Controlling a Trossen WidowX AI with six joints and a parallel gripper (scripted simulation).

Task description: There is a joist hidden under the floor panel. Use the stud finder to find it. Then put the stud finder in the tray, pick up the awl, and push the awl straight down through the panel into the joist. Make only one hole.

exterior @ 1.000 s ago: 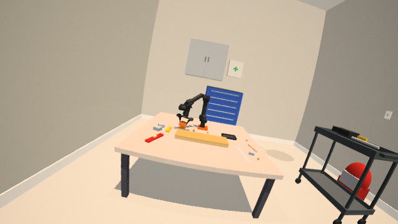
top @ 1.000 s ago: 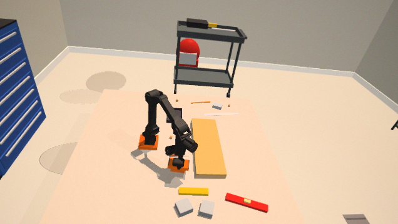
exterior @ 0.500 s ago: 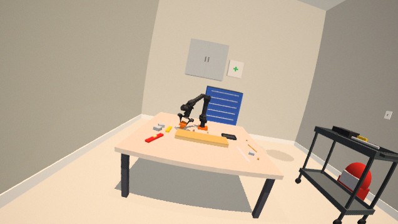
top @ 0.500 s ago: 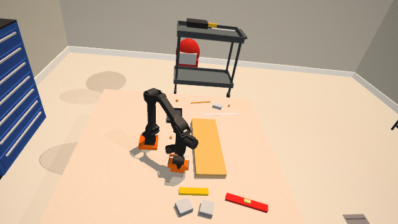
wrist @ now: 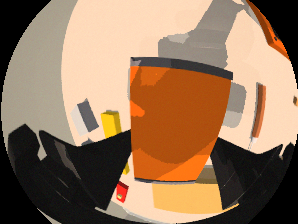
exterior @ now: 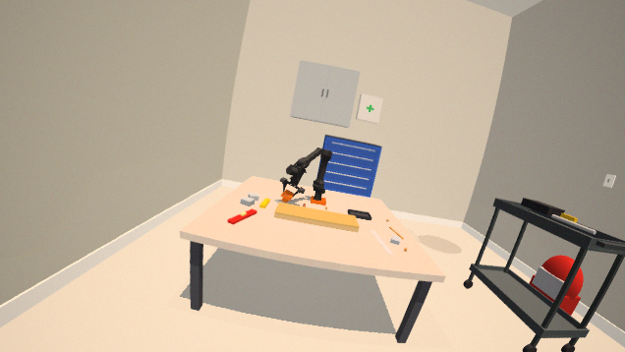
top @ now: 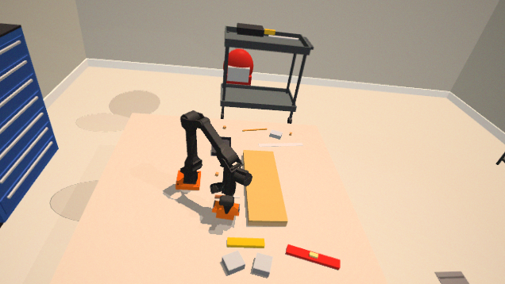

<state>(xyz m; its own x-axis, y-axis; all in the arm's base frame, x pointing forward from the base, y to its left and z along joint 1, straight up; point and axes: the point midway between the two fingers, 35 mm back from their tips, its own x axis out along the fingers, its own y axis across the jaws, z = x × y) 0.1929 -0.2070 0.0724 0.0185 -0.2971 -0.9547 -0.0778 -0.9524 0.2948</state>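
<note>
The awl is 1 cm ahead of my gripper tip, 13 cm to the left of it and 6 cm below it. The rest, counted from my gripper tip: red level 38 cm ahead, 19 cm to the right, 5 cm below; then yellow bar 9 cm ahead, 13 cm to the right, 6 cm below; then stud finder 2 cm behind, 1 cm to the right, 2 cm below.
</note>
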